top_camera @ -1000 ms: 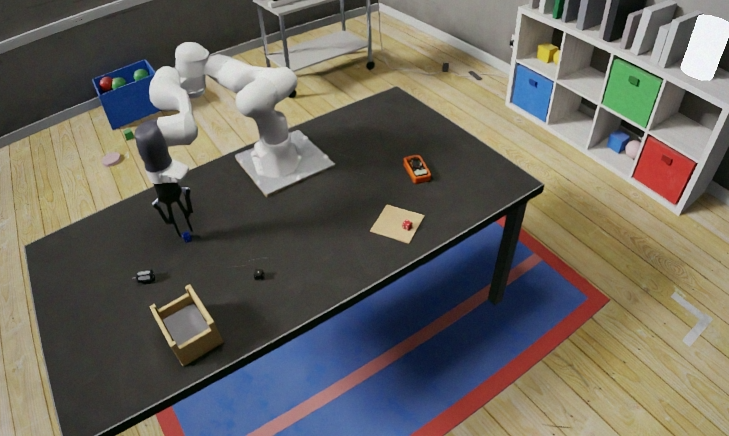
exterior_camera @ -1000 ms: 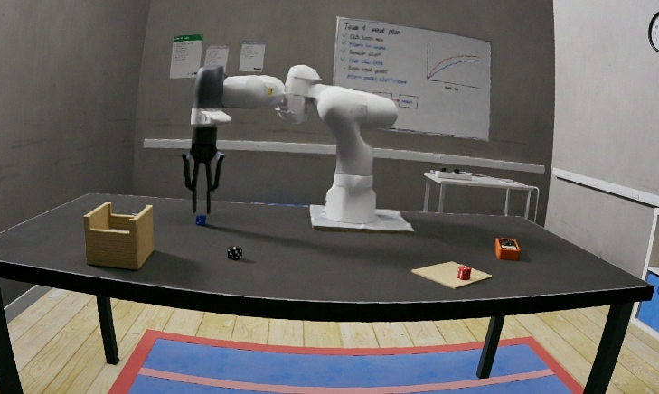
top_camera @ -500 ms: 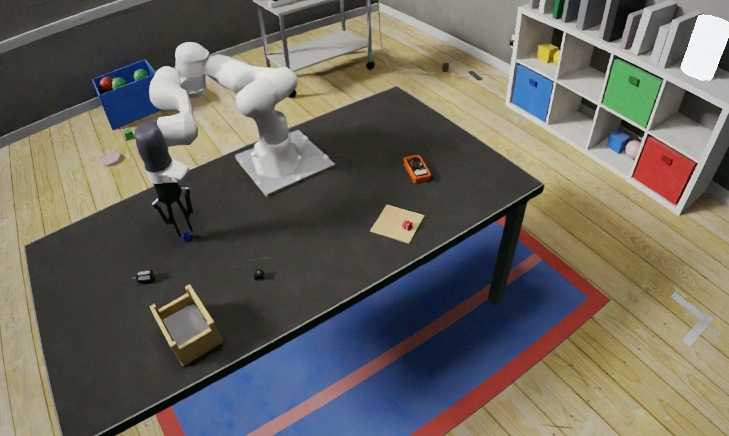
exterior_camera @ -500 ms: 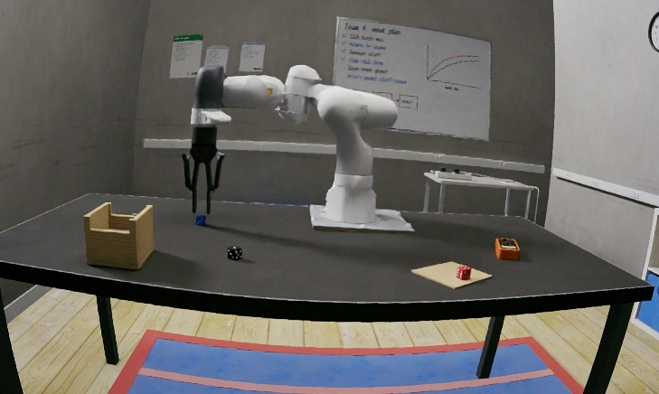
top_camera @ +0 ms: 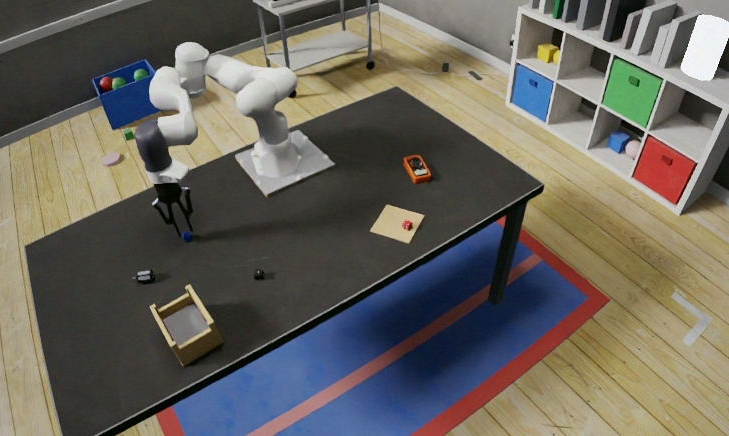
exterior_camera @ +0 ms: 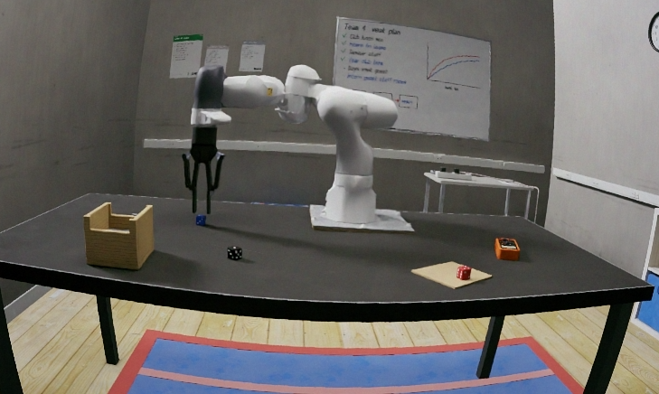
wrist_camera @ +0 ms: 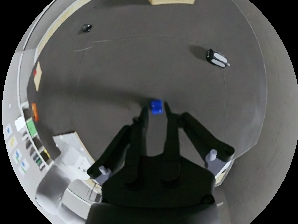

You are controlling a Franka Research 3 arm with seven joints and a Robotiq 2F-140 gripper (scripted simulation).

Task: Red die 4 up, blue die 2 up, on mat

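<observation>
The blue die lies 50 mm below my hand. Also, from my hand: dark object 100 mm ahead, 190 mm to the right, 50 mm below; then black die 300 mm ahead, 150 mm to the left, 50 mm below; then wooden box 390 mm ahead, 120 mm to the right, 20 mm below.
</observation>
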